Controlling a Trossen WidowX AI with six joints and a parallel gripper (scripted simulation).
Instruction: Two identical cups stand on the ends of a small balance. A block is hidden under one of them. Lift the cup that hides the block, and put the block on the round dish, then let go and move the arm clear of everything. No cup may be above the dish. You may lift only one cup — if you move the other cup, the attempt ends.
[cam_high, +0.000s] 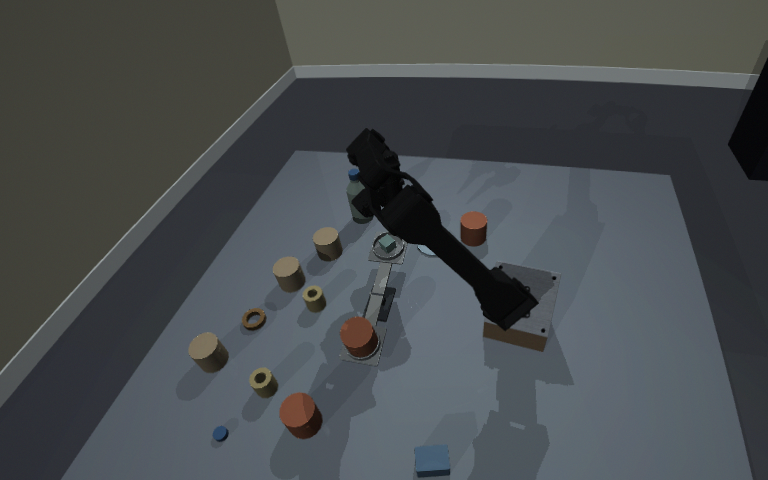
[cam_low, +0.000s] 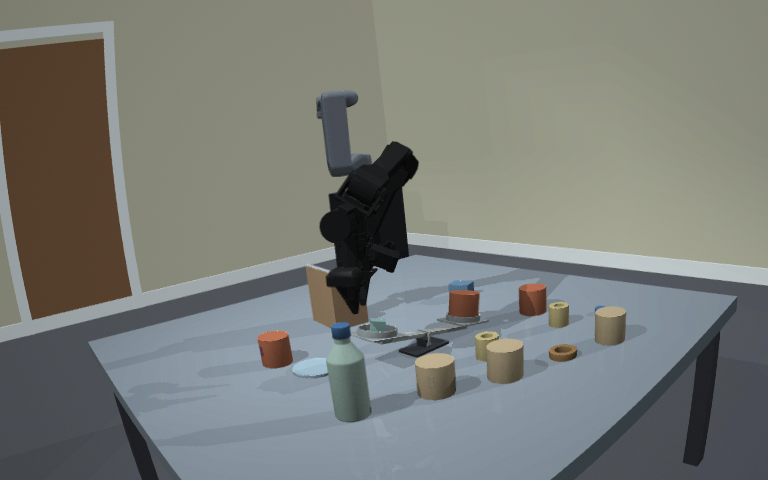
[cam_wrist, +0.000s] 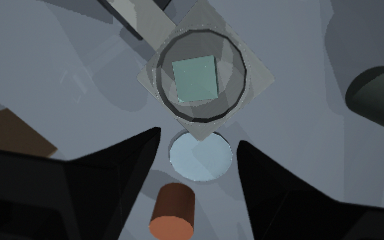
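Right now my gripper tip is 40 mm above the pale green block, 20 mm to the right of it and 20 mm short of it. The rest, counted from my gripper tip: pale blue round dish (120 mm below, 80 mm to the right, 80 mm behind); then blue box (490 mm to the left, 170 mm behind, 110 mm below); then green bottle (160 mm to the right, 150 mm ahead, 10 mm below).
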